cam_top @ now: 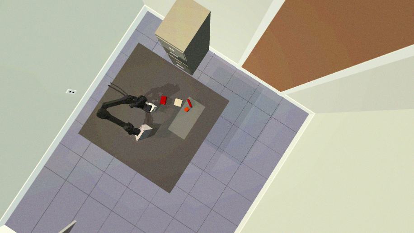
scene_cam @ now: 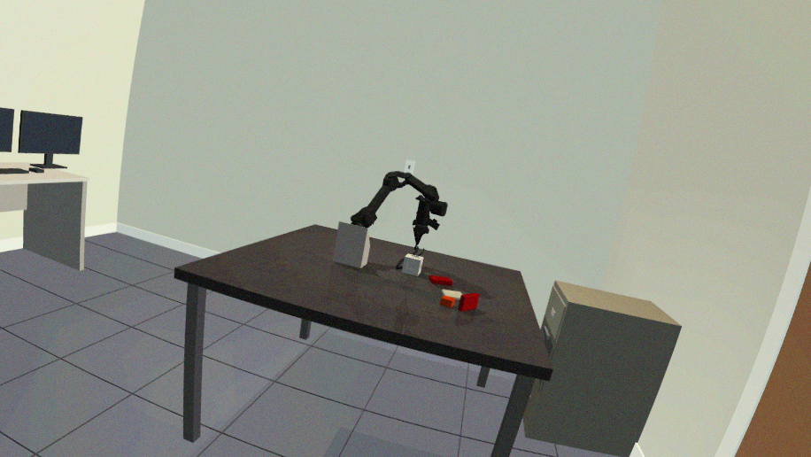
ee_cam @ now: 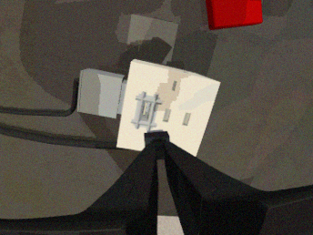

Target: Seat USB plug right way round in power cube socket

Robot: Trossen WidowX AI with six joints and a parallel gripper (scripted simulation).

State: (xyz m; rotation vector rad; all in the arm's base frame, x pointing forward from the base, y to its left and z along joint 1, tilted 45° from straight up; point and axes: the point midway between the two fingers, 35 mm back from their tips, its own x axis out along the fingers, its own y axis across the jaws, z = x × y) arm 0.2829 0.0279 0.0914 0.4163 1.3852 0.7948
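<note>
My gripper tip is now 2 cm above the dark USB plug. Round my gripper tip: small orange block 21 cm ahead, 36 cm to the right, 12 cm below; grey framed socket 1 cm to the left, 7 cm below; cream block 22 cm ahead, 22 cm to the right, 13 cm below.
</note>
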